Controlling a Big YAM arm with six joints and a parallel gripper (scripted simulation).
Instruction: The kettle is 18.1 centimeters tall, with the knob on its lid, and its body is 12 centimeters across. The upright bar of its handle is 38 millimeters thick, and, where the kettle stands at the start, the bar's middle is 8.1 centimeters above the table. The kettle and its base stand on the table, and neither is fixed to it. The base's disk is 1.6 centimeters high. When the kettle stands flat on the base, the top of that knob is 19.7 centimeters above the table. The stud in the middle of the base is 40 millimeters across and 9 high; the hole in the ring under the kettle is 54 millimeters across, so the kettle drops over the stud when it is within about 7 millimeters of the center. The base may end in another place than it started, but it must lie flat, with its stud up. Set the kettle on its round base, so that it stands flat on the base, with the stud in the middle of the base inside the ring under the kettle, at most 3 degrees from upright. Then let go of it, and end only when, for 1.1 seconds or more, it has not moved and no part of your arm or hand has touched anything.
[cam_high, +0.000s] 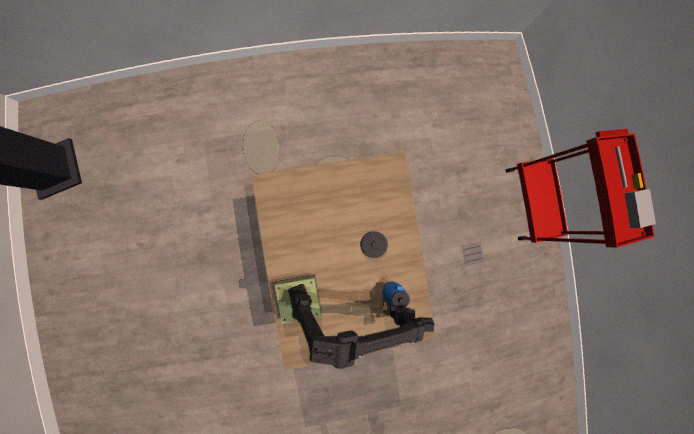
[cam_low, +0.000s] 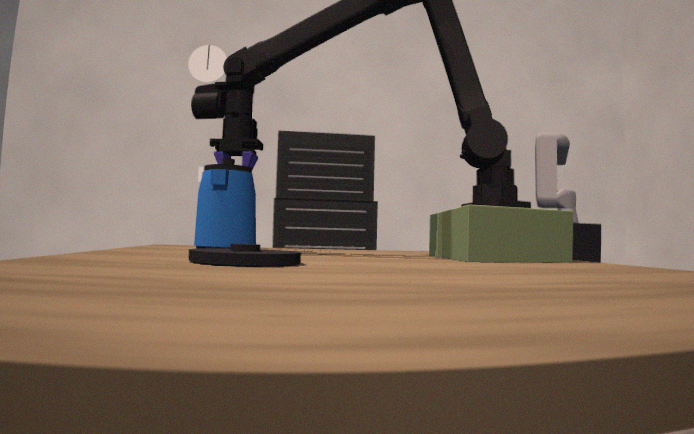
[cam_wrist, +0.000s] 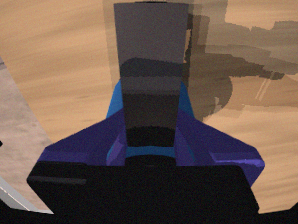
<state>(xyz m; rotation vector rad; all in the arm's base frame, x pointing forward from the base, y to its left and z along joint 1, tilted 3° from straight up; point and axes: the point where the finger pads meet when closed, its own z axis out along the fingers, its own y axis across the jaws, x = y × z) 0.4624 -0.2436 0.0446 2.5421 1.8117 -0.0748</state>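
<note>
The blue kettle is 50 mm below my hand, 30 mm to the left of it and 10 mm ahead of it. Round my hand: round black base: 350 mm to the left, 130 mm below, 20 mm ahead.
</note>
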